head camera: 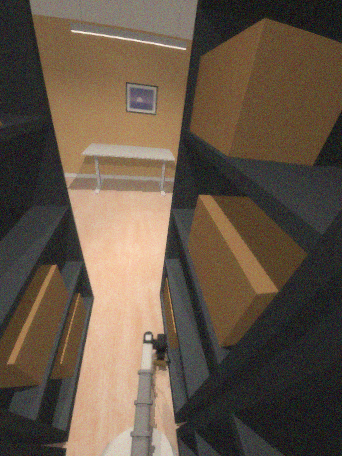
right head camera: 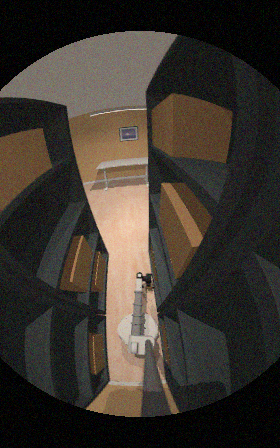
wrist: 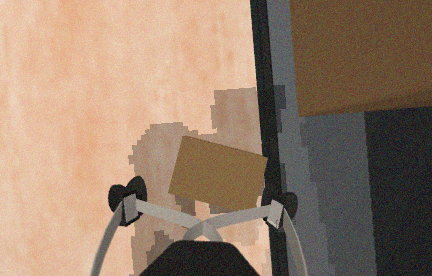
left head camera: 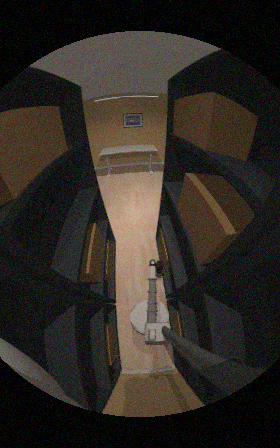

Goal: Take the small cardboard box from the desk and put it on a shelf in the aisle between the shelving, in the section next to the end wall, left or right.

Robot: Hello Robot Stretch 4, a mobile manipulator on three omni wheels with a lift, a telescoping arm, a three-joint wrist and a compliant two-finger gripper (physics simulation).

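Frame: origin at the robot's base, x ahead, y left, z up, level; metres.
Seen in the pictures: gripper, fingertip midpoint: [head camera: 158, 361] [right head camera: 147, 286] [wrist: 203, 194] [left head camera: 156, 273].
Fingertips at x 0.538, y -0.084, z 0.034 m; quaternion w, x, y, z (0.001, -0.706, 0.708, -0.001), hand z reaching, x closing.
Pixels of each thing's top centre, then the offset from my fingertips to it. "spot": a spot on its surface instead. Level surfaces: height alone.
- small cardboard box, top centre: [wrist: 218, 175] [head camera: 160, 359] 0.011 m down, 0.017 m ahead, 0.014 m right
- large box, surface spot: [wrist: 365, 55] spot: 0.120 m up, 0.102 m ahead, 0.080 m right
- white desk, surface height: 0.658 m up
The small cardboard box [wrist: 220, 172] shows in the wrist view beyond the fingertips, low and apparently on the aisle floor. Its right corner overlaps the dark edge of the right shelving [wrist: 264, 65]. A bit of the small box [head camera: 160, 363] shows under the gripper in the head view. My gripper [wrist: 203, 194] [head camera: 161, 350] [left head camera: 159, 268] [right head camera: 148, 281] is open, its fingers well apart with no object between them. It hangs above the box, beside the right shelving. The box's lower right corner is near the right fingertip in the wrist view; the exact gap in height is unclear.
Dark shelving stands close on both sides. Large boxes [head camera: 270, 90] [head camera: 235, 260] [head camera: 35, 325] stand on its shelves. A large box [wrist: 365, 55] also stands on the right shelf in the wrist view. A white desk [head camera: 127, 151] stands far ahead; a wall [left head camera: 150, 392] closes the other end.
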